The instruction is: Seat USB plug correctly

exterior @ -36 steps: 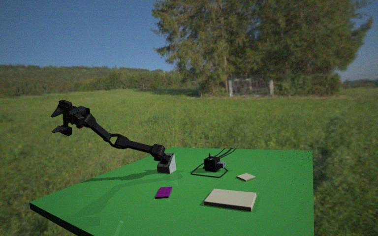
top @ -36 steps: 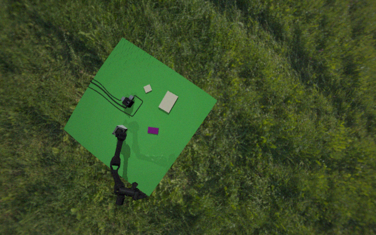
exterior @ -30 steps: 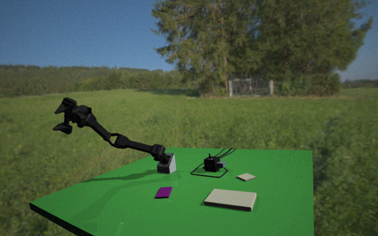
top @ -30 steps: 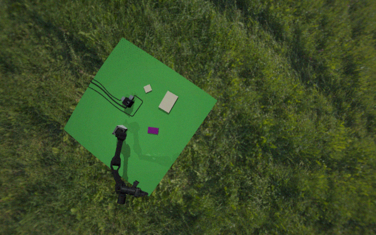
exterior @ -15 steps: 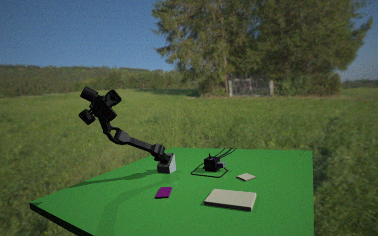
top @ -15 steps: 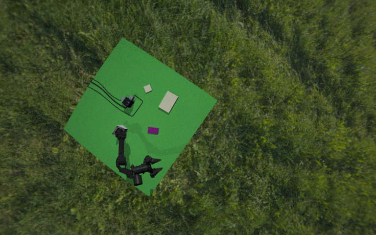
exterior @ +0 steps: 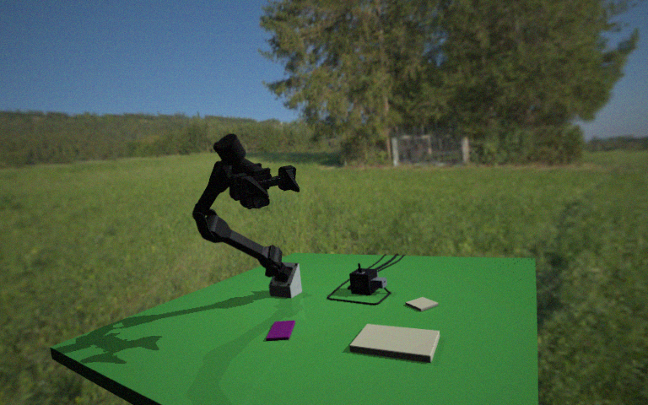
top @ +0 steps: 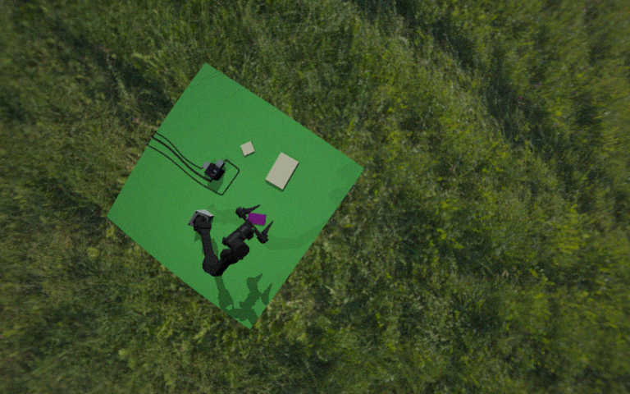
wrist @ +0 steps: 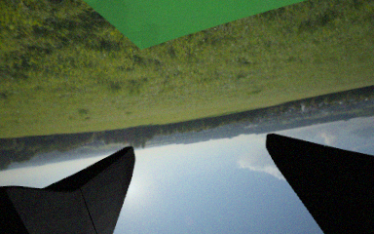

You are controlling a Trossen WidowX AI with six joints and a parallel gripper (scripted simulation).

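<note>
My gripper tip is 450 mm to the right of the silver USB plug, 310 mm above it and 70 mm past it. Round my gripper tip: purple flat block (400 mm below, 140 mm behind, 80 mm to the left); then beige tile (400 mm to the left, 400 mm below, 170 mm ahead); then beige slab (400 mm below, 190 mm ahead, 130 mm to the left).
</note>
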